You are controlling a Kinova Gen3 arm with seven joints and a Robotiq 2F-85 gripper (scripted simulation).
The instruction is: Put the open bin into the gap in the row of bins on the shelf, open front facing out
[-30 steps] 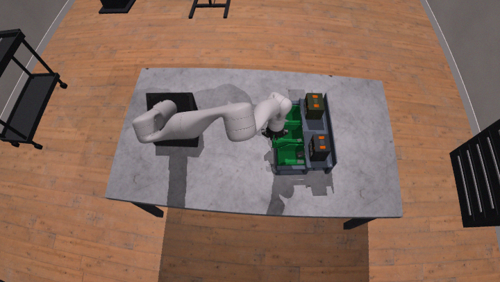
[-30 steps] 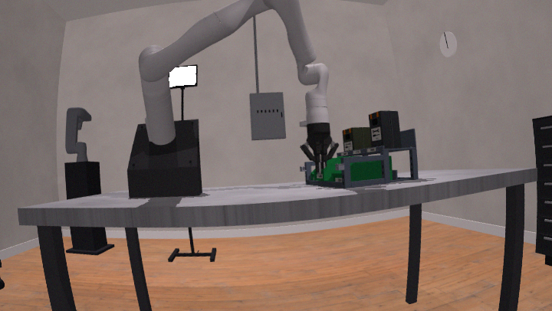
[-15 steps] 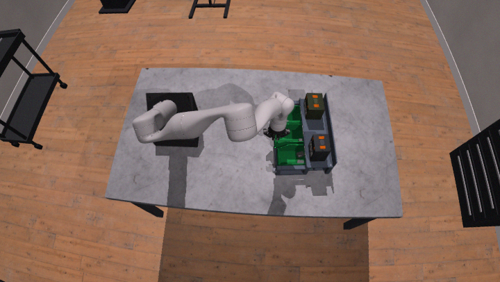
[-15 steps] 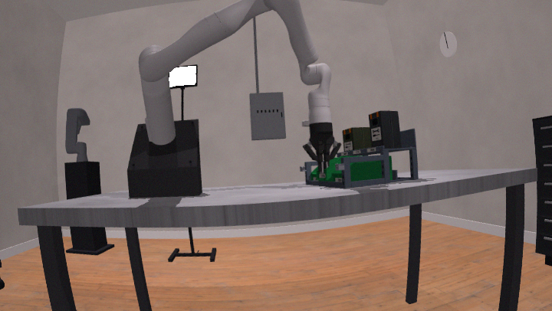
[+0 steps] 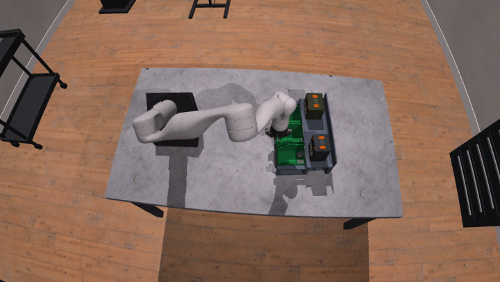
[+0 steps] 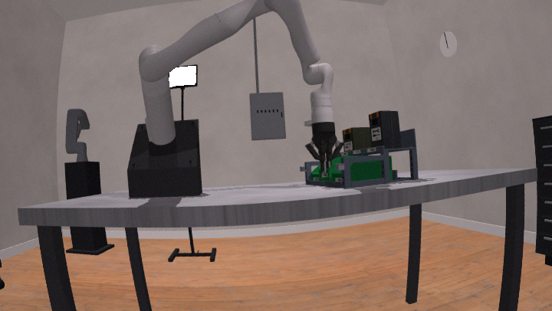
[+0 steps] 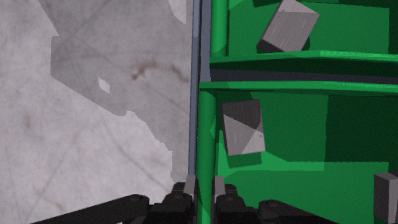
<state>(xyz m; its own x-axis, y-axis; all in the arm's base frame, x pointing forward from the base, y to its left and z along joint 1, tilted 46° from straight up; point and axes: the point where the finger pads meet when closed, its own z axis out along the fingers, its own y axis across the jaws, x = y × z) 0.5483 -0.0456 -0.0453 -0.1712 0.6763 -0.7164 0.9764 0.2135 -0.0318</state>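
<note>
The grey part lies 4 cm to the left of my hand, 3 cm below it and 1 cm ahead of it. Also, from my hand: grey shelf (11 cm ahead, 3 cm to the left, 1 cm above).
</note>
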